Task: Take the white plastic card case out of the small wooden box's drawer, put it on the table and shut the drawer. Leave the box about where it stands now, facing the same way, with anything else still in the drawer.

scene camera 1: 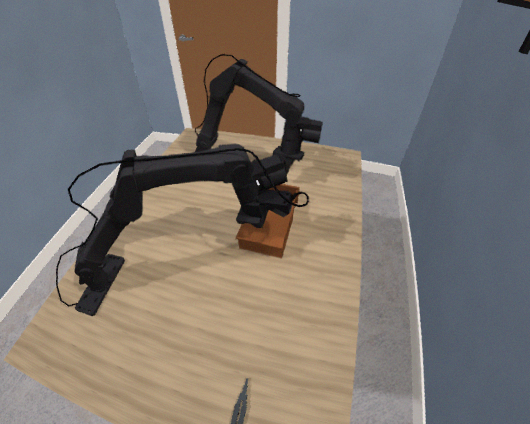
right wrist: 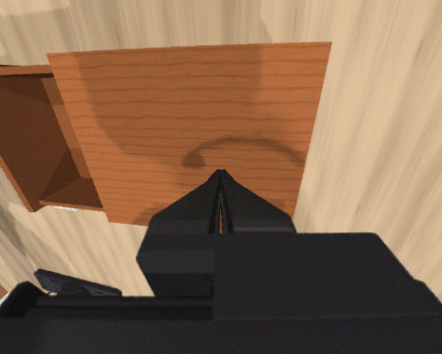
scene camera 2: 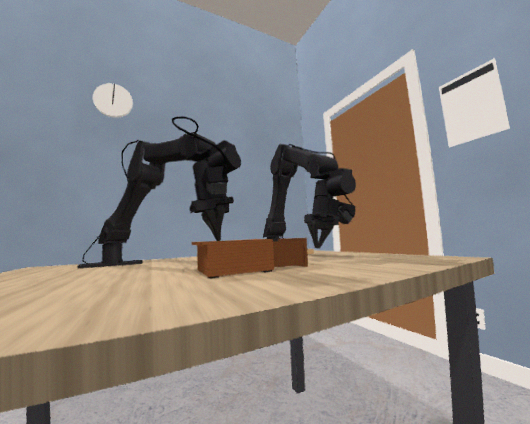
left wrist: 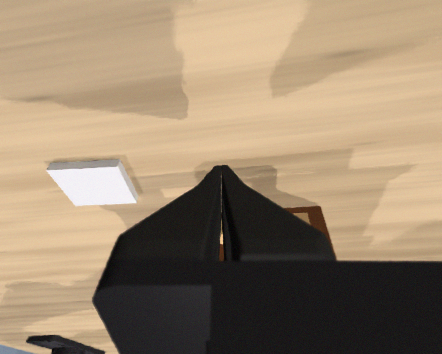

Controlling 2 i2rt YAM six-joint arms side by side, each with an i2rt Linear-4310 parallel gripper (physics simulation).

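Frame: origin at the left arm's base, x back, y right, z up, level; centimetres.
Seen in the pictures: left gripper, fingertip midpoint: [scene camera 2: 317, 248] [left wrist: 221, 176]; right gripper, fingertip midpoint: [scene camera 1: 260, 226] [right wrist: 220, 176] [scene camera 2: 218, 240]; left arm's base, link origin: [right wrist: 81, 287]; right arm's base, link origin: [scene camera 1: 101, 283] [scene camera 2: 112, 265] [left wrist: 71, 345].
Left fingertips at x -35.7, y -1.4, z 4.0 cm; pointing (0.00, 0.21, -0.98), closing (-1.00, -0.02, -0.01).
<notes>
Offsets run from my left fingertips to a thing's top centre. "spot": to the spot under its first point. Level surfaces: height alone.
The white card case @(dx +8.9, dy +5.2, dz -3.4 cm) [left wrist: 95, 184] lies flat on the table, at the left in the left wrist view, apart from the box. A white sliver @(spot: dx +11.2, dy +5.5, dz -3.3 cm) [right wrist: 65, 208] shows past the drawer's edge in the right wrist view. The wooden box @(dx -3.9, dy +26.2, dz +3.5 cm) [scene camera 1: 267, 242] [scene camera 2: 235, 257] [right wrist: 190, 100] stands on the table with its drawer @(dx -2.1, dy +14.3, dz +3.3 cm) [scene camera 2: 292, 253] [right wrist: 22, 120] pulled out; a corner of the drawer @(spot: dx -7.5, dy +7.6, dz -2.5 cm) [left wrist: 318, 220] shows in the left wrist view. My left gripper [scene camera 2: 318, 246] [left wrist: 221, 176] is shut and empty, beyond the drawer and above the table. My right gripper [scene camera 2: 218, 239] [right wrist: 220, 176] is shut and empty over the box's top; contact is unclear.
The wooden table @(dz -4.1 cm) [scene camera 1: 200, 320] [scene camera 2: 150, 310] bears both arms. The right arm [scene camera 1: 185, 167] reaches across and hides part of the box and the left gripper in scene camera 1. A thin grey pointed object @(dx -18.7, dy +72.8, dz -3.0 cm) [scene camera 1: 240, 405] shows at the bottom edge there.
</notes>
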